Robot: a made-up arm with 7 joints. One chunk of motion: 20 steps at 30 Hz.
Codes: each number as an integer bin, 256 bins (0 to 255) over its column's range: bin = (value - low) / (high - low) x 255, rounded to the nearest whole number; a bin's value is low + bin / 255 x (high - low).
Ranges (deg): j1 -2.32..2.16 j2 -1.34..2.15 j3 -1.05..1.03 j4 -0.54..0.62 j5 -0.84..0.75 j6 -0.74..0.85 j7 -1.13..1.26
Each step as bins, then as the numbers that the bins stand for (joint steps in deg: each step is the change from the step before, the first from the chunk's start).
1 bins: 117 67 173 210 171 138 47
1 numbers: -0.264 -0.423 0.361 0.415 0.226 0.120 -0.689
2 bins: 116 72 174 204 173 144 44
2 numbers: -0.282 -0.355 0.369 0.388 0.239 0.158 -0.718
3 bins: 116 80 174 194 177 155 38
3 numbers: -0.282 -0.245 0.369 0.343 0.264 0.226 -0.774
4 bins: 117 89 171 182 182 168 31
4 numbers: -0.264 -0.122 0.345 0.288 0.295 0.308 -0.839
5 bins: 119 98 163 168 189 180 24
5 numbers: -0.229 0.001 0.280 0.224 0.338 0.382 -0.905
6 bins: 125 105 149 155 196 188 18
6 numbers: -0.124 0.097 0.165 0.165 0.382 0.432 -0.961
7 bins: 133 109 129 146 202 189 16
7 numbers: 0.017 0.152 0.002 0.124 0.420 0.438 -0.980
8 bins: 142 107 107 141 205 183 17
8 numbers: 0.175 0.124 -0.177 0.101 0.438 0.401 -0.971
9 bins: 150 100 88 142 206 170 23
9 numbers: 0.315 0.029 -0.332 0.106 0.444 0.320 -0.914
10 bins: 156 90 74 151 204 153 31
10 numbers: 0.421 -0.108 -0.446 0.147 0.432 0.214 -0.839
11 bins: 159 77 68 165 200 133 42
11 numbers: 0.473 -0.286 -0.495 0.211 0.407 0.089 -0.736
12 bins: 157 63 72 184 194 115 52
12 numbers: 0.438 -0.478 -0.463 0.297 0.370 -0.023 -0.643
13 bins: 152 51 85 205 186 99 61
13 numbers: 0.350 -0.642 -0.357 0.393 0.320 -0.123 -0.558
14 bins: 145 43 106 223 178 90 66
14 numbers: 0.227 -0.751 -0.185 0.474 0.270 -0.179 -0.511
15 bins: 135 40 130 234 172 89 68
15 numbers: 0.052 -0.793 0.010 0.524 0.232 -0.185 -0.493
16 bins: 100 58 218 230 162 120 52
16 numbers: -0.563 -0.546 0.728 0.506 0.170 0.008 -0.643
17 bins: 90 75 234 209 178 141 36
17 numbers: -0.739 -0.314 0.859 0.411 0.270 0.139 -0.793
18 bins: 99 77 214 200 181 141 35
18 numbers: -0.581 -0.286 0.696 0.370 0.289 0.139 -0.802
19 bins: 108 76 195 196 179 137 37
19 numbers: -0.423 -0.300 0.541 0.352 0.276 0.114 -0.783
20 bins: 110 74 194 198 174 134 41
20 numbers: -0.387 -0.327 0.532 0.361 0.245 0.096 -0.746
